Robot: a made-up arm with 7 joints. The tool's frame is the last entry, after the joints.
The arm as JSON. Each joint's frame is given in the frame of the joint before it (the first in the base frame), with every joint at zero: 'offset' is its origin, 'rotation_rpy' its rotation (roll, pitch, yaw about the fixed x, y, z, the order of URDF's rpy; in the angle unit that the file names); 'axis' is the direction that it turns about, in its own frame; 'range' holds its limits. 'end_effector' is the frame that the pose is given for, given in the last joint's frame.
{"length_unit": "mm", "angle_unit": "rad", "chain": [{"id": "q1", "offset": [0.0, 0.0, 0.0], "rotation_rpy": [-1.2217, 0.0, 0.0], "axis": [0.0, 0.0, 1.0], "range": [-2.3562, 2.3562]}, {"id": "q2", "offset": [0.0, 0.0, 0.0], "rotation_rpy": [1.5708, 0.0, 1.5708], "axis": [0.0, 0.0, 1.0], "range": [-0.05, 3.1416]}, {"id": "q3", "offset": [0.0, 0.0, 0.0], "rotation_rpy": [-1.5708, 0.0, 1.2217], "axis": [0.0, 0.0, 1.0], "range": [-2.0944, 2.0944]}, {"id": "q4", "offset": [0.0, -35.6, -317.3], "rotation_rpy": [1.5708, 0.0, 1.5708], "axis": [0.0, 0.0, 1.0], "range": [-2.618, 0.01]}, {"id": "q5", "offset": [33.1, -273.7, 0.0], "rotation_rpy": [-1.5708, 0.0, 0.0], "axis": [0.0, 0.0, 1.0], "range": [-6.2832, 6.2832]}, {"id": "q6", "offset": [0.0, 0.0, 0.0], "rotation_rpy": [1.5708, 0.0, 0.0], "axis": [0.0, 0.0, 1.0], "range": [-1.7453, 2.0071]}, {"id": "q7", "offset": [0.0, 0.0, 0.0], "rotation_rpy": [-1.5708, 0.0, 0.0], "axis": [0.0, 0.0, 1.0], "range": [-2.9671, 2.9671]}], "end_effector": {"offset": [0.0, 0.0, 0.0], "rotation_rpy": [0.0, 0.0, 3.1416]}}
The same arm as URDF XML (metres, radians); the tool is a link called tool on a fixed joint. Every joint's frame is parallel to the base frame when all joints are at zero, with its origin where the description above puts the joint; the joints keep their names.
<robot name="arm">
<link name="base_link"/>
<link name="link1"/>
<link name="link2"/>
<link name="link3"/>
<link name="link4"/>
<link name="link5"/>
<link name="link6"/>
<link name="link7"/>
<link name="tool"/>
<joint name="q1" type="revolute"><parent link="base_link"/><child link="link1"/><origin xyz="0.0000 0.0000 0.0000" rpy="0.0000 0.0000 0.0000"/><axis xyz="0 0.9397 0.342"/><limit lower="-2.3562" upper="2.3562"/></joint>
<joint name="q2" type="revolute"><parent link="link1"/><child link="link2"/><origin xyz="0.0000 0.0000 0.0000" rpy="0.0000 0.0000 0.0000"/><axis xyz="1 0 0"/><limit lower="-0.0500" upper="3.1416"/></joint>
<joint name="q3" type="revolute"><parent link="link2"/><child link="link3"/><origin xyz="0.0000 0.0000 0.0000" rpy="0.0000 0.0000 0.0000"/><axis xyz="0 0 1"/><limit lower="-2.0944" upper="2.0944"/></joint>
<joint name="q4" type="revolute"><parent link="link3"/><child link="link4"/><origin xyz="0.0356 0.0000 -0.3173" rpy="0.0000 0.0000 0.0000"/><axis xyz="0 1 0"/><limit lower="-2.6180" upper="0.0100"/></joint>
<joint name="q5" type="revolute"><parent link="link4"/><child link="link5"/><origin xyz="-0.0331 0.0000 -0.2737" rpy="0.0000 0.0000 0.0000"/><axis xyz="0 0 1"/><limit lower="-6.2832" upper="6.2832"/></joint>
<joint name="q6" type="revolute"><parent link="link5"/><child link="link6"/><origin xyz="0.0000 0.0000 0.0000" rpy="0.0000 0.0000 0.0000"/><axis xyz="0 1 0"/><limit lower="-1.7453" upper="2.0071"/></joint>
<joint name="q7" type="revolute"><parent link="link6"/><child link="link7"/><origin xyz="0.0000 0.0000 0.0000" rpy="0.0000 0.0000 0.0000"/><axis xyz="0 0 1"/><limit lower="-2.9671" upper="2.9671"/></joint>
<joint name="tool_joint" type="fixed"><parent link="link7"/><child link="tool"/><origin xyz="0.0000 0.0000 0.0000" rpy="0.0000 0.0000 0.0000"/></joint>
</robot>

